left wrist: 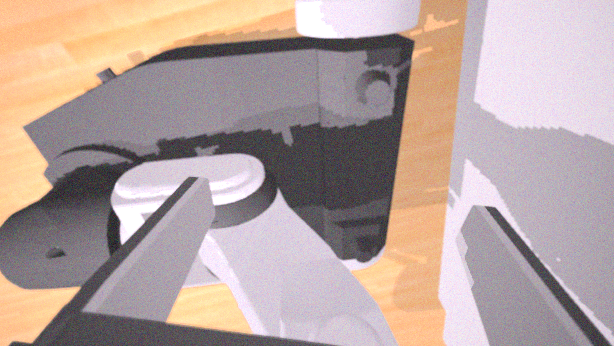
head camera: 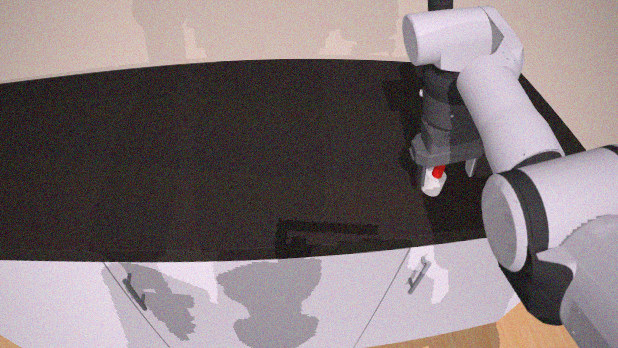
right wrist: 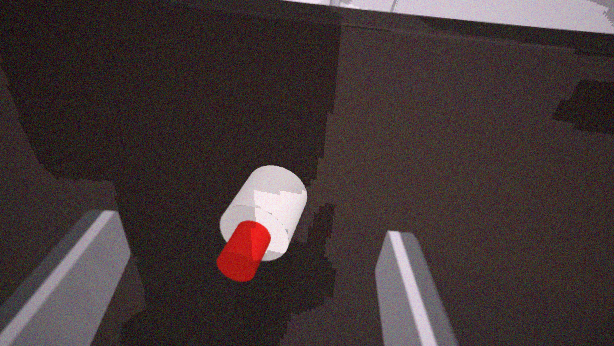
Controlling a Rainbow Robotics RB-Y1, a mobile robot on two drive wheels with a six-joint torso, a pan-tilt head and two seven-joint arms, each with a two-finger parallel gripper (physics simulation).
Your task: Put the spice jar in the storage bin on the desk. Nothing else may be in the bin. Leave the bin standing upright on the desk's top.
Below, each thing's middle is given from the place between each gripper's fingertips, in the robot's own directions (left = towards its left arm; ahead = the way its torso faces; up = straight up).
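Labels:
My left hand: 400 mm below the spice jar (right wrist: 258, 225), 490 mm to the left of it, 470 mm short of it. My right hand: 7 cm above the spice jar, 6 cm short of it, 2 cm to the left of it. By its middle, the spice jar is nearer to my right hand than to my left hand.

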